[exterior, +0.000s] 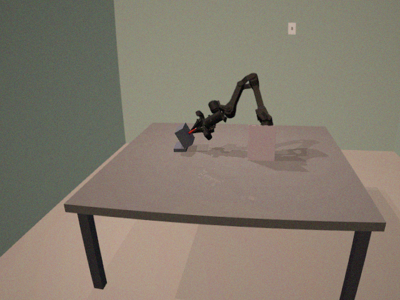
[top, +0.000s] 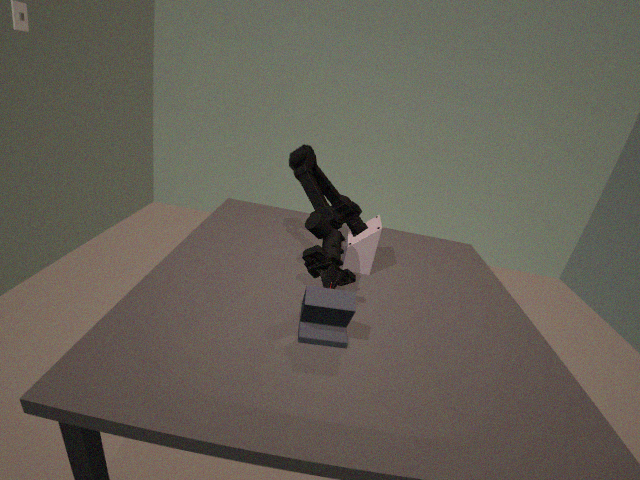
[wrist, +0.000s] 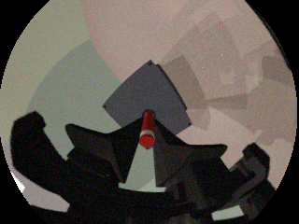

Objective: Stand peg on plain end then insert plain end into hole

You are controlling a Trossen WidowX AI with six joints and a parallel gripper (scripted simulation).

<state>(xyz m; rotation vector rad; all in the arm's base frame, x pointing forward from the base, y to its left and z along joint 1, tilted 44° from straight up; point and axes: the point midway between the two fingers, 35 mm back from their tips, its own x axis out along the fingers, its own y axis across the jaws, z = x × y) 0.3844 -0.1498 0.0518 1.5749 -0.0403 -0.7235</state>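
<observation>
The red peg lies 1 cm behind my gripper tip and 1 cm above it. Also, from my gripper tip: blue-grey sloped panel: 4 cm ahead, 2 cm below.
</observation>
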